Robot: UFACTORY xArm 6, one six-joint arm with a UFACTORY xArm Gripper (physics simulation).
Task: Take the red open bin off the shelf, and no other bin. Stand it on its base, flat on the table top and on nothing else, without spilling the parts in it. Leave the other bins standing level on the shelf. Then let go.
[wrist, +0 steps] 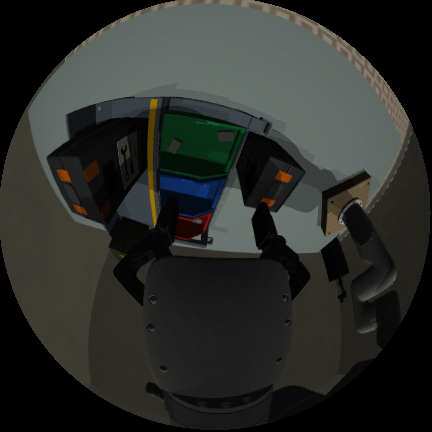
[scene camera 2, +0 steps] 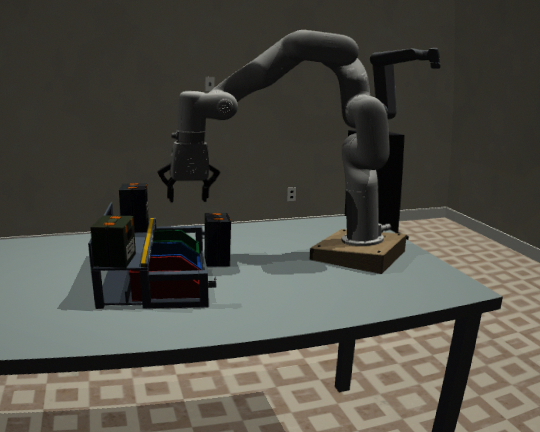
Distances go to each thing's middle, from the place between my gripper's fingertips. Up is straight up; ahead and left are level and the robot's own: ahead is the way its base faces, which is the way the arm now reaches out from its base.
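I see the yellow strip (wrist: 153, 101) 13 cm ahead of my hand, 6 cm to the left of it and 7 cm below it. The dark case (scene camera 2: 133, 199) is 14 cm ahead of my hand and 7 cm to the right of it, and it sits 2 cm below it. The blue bin (scene camera 2: 168, 249) is 14 cm below my hand, 9 cm ahead of it and 8 cm to the left of it, whereas the green bin (wrist: 201, 155), also 14 cm below my hand, is 5 cm ahead of it and 3 cm to the right of it.
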